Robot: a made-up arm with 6 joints.
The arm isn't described. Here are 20 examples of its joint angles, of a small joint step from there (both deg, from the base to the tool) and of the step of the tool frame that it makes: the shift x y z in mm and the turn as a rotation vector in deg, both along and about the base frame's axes.
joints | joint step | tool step
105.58 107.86 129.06 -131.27 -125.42 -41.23 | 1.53 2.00 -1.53 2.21 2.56 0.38 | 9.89 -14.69 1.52 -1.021 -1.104 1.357
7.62 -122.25 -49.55 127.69 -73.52 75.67 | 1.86 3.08 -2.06 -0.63 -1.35 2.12 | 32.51 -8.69 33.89 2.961 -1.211 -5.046
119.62 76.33 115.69 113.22 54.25 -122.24 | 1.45 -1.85 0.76 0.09 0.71 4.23 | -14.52 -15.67 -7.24 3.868 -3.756 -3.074
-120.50 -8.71 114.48 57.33 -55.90 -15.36 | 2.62 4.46 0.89 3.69 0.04 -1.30 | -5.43 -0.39 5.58 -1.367 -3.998 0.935
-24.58 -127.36 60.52 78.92 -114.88 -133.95 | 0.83 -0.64 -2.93 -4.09 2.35 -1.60 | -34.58 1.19 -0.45 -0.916 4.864 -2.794
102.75 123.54 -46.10 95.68 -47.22 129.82 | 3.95 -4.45 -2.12 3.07 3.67 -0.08 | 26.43 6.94 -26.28 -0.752 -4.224 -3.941
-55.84 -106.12 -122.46 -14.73 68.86 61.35 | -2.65 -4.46 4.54 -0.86 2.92 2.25 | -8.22 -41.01 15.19 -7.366 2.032 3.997
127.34 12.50 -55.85 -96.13 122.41 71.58 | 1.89 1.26 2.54 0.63 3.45 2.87 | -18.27 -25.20 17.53 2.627 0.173 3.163
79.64 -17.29 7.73 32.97 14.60 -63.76 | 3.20 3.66 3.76 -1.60 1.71 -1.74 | -19.91 -6.60 4.82 3.419 3.422 6.549
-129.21 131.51 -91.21 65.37 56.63 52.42 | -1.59 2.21 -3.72 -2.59 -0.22 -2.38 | 16.14 -11.90 -10.81 -1.810 -2.793 -2.693
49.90 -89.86 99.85 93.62 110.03 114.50 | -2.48 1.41 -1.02 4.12 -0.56 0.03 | 28.47 -6.26 -13.37 -1.577 -2.510 -3.098
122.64 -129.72 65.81 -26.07 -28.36 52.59 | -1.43 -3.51 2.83 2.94 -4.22 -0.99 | -5.11 0.35 4.81 0.101 -0.131 -1.930
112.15 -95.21 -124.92 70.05 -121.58 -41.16 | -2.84 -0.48 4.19 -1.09 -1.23 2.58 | -15.08 -16.25 40.71 -5.778 2.646 1.797
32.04 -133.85 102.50 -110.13 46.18 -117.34 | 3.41 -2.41 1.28 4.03 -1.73 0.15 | -36.87 -43.96 23.72 5.156 -4.522 -1.115
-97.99 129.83 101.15 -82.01 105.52 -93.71 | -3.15 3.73 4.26 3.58 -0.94 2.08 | 7.62 -2.25 1.57 2.423 -5.823 0.351
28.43 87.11 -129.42 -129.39 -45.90 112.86 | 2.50 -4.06 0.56 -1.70 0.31 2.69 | 34.08 -17.02 -26.64 4.377 0.114 5.125
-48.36 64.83 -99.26 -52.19 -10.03 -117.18 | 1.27 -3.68 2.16 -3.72 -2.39 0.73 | 7.85 -3.26 -44.41 -0.276 6.702 1.026
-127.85 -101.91 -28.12 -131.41 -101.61 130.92 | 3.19 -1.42 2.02 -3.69 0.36 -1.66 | 25.75 -8.47 -43.51 3.222 5.061 0.081
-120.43 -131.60 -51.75 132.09 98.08 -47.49 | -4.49 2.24 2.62 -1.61 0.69 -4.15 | 3.91 -55.32 28.06 -4.751 0.694 -1.861
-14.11 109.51 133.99 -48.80 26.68 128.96 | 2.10 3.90 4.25 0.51 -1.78 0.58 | -28.18 -34.37 -13.15 5.196 -0.556 -4.756
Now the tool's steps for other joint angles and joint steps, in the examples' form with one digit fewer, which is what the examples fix.
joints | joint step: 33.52 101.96 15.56 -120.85 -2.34 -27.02 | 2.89 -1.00 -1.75 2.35 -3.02 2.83
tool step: 6.9 -13.4 15.5 3.15 -2.19 -4.66
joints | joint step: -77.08 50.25 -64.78 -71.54 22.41 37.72 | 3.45 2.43 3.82 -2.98 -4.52 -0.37
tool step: -39.5 13.9 -34.0 4.96 2.96 -1.58
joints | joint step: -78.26 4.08 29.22 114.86 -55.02 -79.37 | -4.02 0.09 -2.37 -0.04 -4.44 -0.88
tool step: 14.3 34.4 31.0 -6.91 1.33 0.91
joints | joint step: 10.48 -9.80 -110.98 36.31 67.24 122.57 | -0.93 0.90 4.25 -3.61 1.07 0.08
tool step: 15.2 14.0 -25.7 -5.30 4.61 -0.74
